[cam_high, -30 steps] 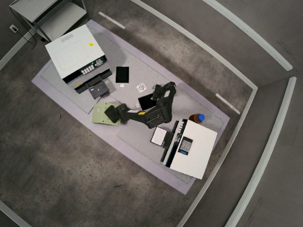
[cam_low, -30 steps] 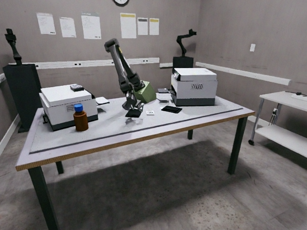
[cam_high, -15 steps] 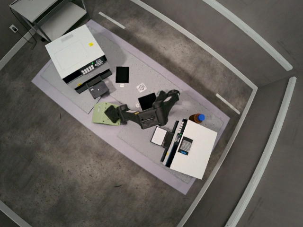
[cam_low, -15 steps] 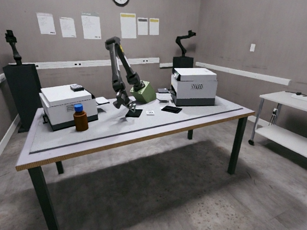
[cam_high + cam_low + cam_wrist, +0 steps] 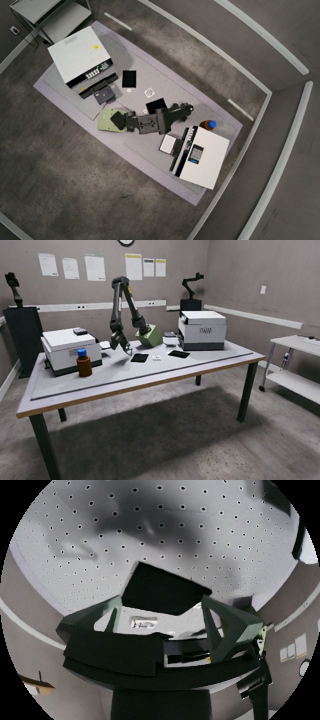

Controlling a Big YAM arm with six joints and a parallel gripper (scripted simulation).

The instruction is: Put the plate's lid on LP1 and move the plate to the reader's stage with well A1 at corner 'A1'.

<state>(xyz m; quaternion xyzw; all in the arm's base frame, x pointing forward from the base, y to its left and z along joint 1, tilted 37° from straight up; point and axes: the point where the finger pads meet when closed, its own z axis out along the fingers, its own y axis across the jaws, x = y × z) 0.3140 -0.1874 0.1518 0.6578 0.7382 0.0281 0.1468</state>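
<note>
Now: the white well plate 21 cm behind my hand, 16 cm to the right of it and 2 cm above it. The rest, counted from my hand: black pad (9 cm to the left, 7 cm below, 1 cm behind); white label (37 cm to the left, 7 cm below, 4 cm behind); brown capped bottle (34 cm to the right, 11 cm ahead, 4 cm above).
</note>
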